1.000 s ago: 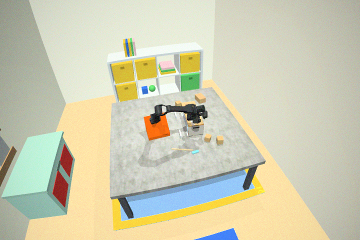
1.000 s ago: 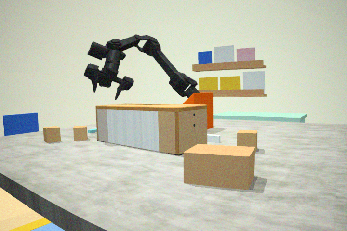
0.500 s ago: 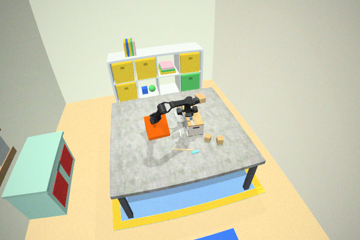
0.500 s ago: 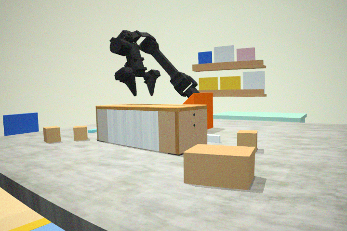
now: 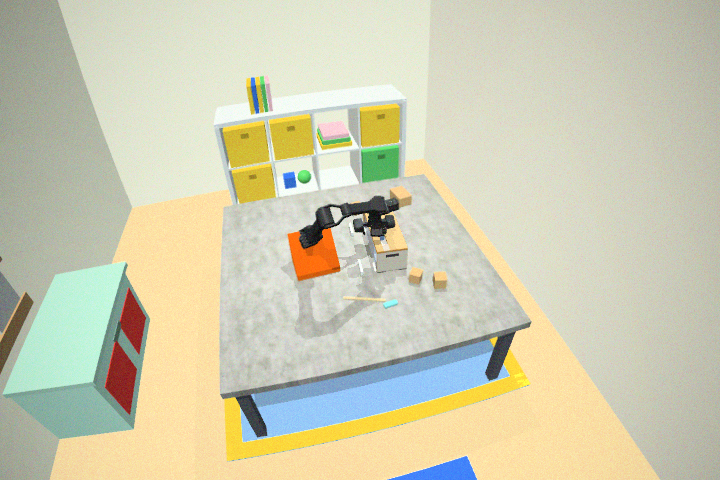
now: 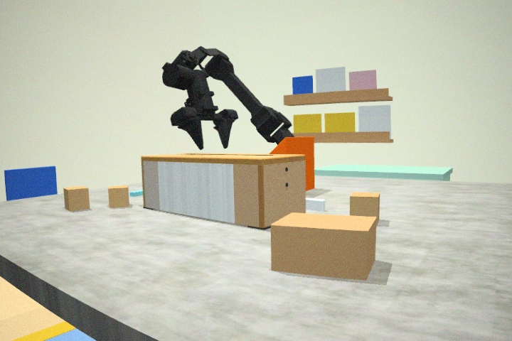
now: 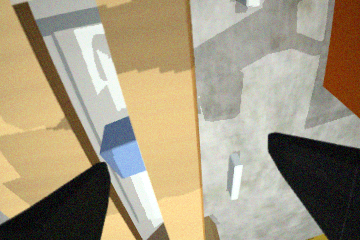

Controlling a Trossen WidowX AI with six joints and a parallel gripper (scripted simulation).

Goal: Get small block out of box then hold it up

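The blue block is 6 cm below my gripper tip, 5 cm ahead of it and 3 cm to the left of it. Also, from my gripper tip: cyan piece 32 cm to the right, 14 cm below, 7 cm behind; then wooden box 8 cm below, 6 cm to the left, 4 cm ahead; then thin stick 25 cm to the right, 16 cm behind, 14 cm below.
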